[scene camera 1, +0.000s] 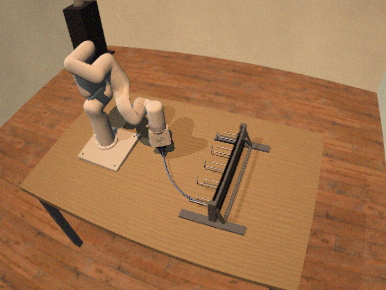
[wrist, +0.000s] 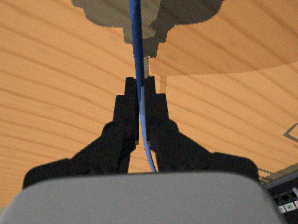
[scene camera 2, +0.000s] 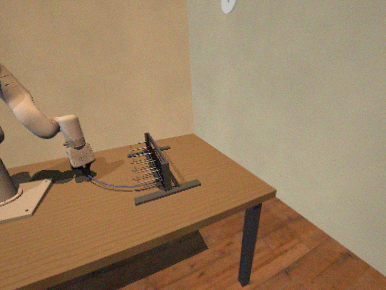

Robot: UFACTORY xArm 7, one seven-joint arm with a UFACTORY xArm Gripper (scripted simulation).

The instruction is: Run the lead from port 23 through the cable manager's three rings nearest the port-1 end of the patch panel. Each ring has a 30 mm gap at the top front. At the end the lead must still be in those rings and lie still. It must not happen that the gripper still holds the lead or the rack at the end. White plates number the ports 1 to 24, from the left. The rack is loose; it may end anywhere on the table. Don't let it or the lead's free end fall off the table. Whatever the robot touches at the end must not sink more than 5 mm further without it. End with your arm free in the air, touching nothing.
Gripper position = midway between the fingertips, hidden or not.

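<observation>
What I can see is my gripper (wrist: 141, 92), and there's a rack (scene camera 2: 163, 170) too.
</observation>
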